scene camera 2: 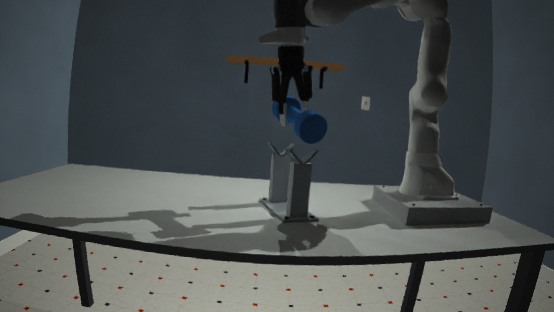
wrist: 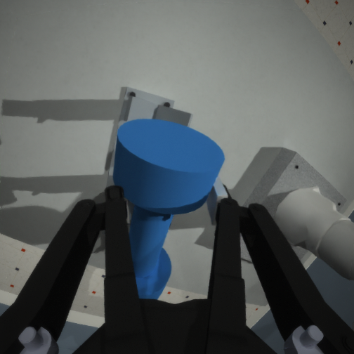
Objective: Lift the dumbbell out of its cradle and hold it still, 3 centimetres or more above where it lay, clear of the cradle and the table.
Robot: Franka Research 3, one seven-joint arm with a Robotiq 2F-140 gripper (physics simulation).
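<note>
The blue dumbbell (scene camera 2: 311, 127) (wrist: 167, 167) hangs in the air above the cradle (scene camera 2: 299, 190) (wrist: 145, 102), a grey stand with two posts topped by V-shaped rests. A gap shows between the dumbbell and the rests in the scene view. The dumbbell is tilted, with its head nearer the scene camera lower than the other. My gripper (scene camera 2: 294, 112) (wrist: 171, 172) points down and is shut on the dumbbell, with its fingers on either side of the handle. The dumbbell's head hides part of the cradle in the wrist view.
The robot's base block (scene camera 2: 445, 215) (wrist: 265, 175) stands on the table (scene camera 2: 125, 185) (wrist: 65, 45), to the right of the cradle. An orange shelf (scene camera 2: 250, 60) with black brackets is on the back wall behind the gripper. The table's dark front edge runs before the cradle.
</note>
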